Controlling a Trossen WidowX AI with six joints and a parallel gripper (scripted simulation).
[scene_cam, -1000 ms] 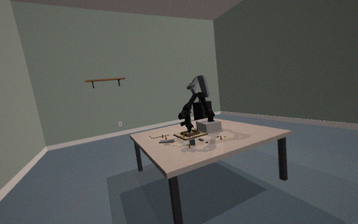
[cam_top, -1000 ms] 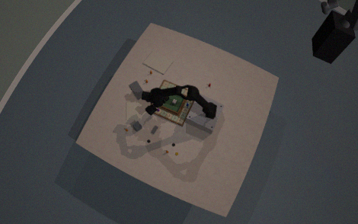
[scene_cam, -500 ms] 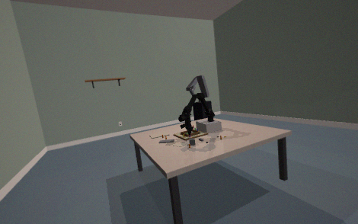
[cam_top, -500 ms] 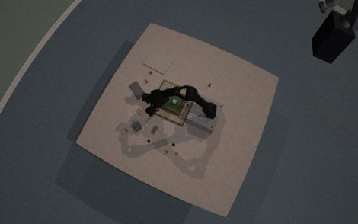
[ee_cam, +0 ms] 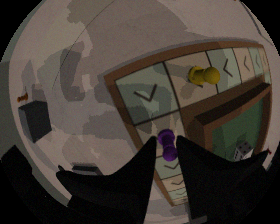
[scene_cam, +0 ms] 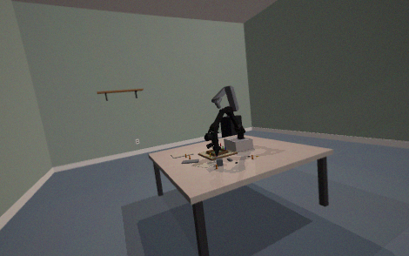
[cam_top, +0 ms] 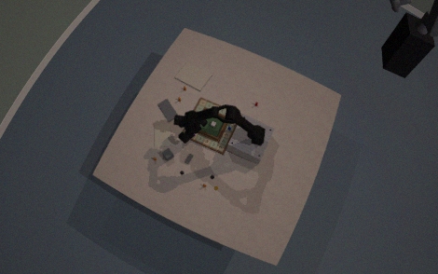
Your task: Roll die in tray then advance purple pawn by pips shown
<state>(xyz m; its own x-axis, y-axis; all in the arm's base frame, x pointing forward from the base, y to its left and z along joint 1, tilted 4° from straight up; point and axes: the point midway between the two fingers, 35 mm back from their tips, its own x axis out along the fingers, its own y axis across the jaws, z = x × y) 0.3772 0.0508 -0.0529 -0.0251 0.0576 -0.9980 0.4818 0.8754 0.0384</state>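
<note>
Right now the yellow pawn is 50 mm to the right of my gripper tip, 40 mm ahead of it and 10 mm above it. From my gripper tip the other things lie so: green tray (100 mm to the right, 90 mm behind, 20 mm below); then purple pawn (10 mm above); then die (100 mm to the right, 100 mm behind).
</note>
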